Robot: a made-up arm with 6 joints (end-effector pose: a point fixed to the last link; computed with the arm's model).
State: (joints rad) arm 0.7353 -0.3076 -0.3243 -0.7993 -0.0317 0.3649
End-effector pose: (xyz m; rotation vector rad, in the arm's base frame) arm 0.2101 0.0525 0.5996 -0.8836 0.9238 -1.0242
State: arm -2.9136 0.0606 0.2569 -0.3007 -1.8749 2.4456
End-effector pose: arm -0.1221 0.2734 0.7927 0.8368 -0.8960 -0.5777
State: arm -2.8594 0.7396 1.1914 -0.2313 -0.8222 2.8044
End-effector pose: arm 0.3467 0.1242 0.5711 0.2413 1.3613 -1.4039
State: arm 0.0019 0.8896 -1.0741 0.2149 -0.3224 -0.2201
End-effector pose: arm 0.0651 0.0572 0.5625 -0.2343 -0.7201 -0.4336
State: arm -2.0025 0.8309 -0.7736 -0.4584 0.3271 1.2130
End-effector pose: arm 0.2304 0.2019 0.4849 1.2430 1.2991 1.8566
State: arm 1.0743 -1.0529 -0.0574 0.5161 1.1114 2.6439
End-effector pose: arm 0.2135 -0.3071 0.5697 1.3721 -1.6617 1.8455
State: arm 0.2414 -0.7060 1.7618 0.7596 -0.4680 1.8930
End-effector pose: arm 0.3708 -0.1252 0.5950 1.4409 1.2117 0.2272
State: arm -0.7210 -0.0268 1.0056 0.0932 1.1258 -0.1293
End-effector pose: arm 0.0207 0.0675 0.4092 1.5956 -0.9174 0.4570
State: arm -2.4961 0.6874 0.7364 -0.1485 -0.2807 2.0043
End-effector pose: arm 0.3237 0.2856 0.5472 -1.0180 0.0276 -1.7814
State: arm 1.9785 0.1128 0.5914 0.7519 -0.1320 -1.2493
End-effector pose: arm 0.2239 -0.0170 0.5784 -1.0624 -2.5800 0.9487
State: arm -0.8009 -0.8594 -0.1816 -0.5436 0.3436 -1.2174
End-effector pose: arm -0.0988 -0.0239 0.4740 0.2047 -0.1716 0.6747
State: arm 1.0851 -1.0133 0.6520 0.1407 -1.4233 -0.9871
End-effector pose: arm 0.3373 -0.0942 0.4412 -1.7316 -1.1762 -1.5693
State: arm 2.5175 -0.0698 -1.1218 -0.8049 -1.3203 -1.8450
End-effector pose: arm -0.2222 0.0036 0.8320 1.3920 -0.1505 0.3527
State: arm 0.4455 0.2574 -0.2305 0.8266 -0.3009 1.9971
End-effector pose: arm 0.3146 0.0464 0.8086 0.0297 0.9216 -0.3334
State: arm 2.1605 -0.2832 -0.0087 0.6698 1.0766 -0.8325
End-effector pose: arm -0.1349 0.0497 0.9046 -2.1728 -0.0349 1.6016
